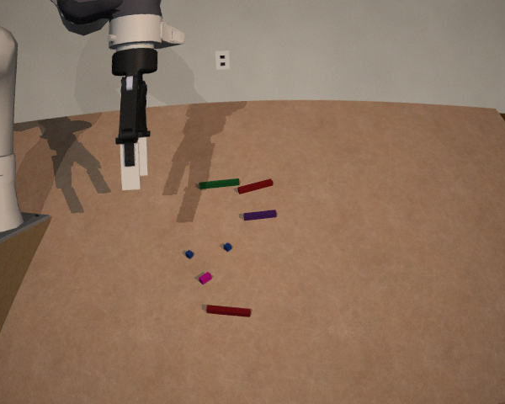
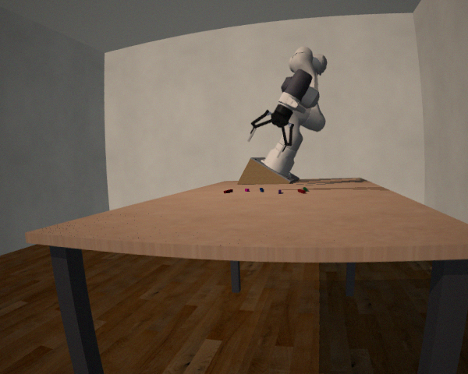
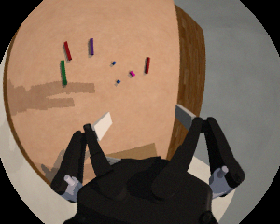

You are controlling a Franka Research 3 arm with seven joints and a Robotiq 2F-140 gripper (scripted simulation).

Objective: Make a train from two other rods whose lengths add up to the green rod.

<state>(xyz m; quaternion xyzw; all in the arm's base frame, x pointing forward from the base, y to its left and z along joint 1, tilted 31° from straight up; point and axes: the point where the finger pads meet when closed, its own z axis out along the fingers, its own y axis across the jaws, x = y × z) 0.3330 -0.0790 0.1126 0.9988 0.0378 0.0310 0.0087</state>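
Right now my hand is 18 cm above the magenta rod, 10 cm short of it and 6 cm to the left of it. From my hand the other things lie so: purple rod: 19 cm ahead, 18 cm below, 8 cm to the left; green rod: 18 cm to the left, 18 cm below, 12 cm ahead.
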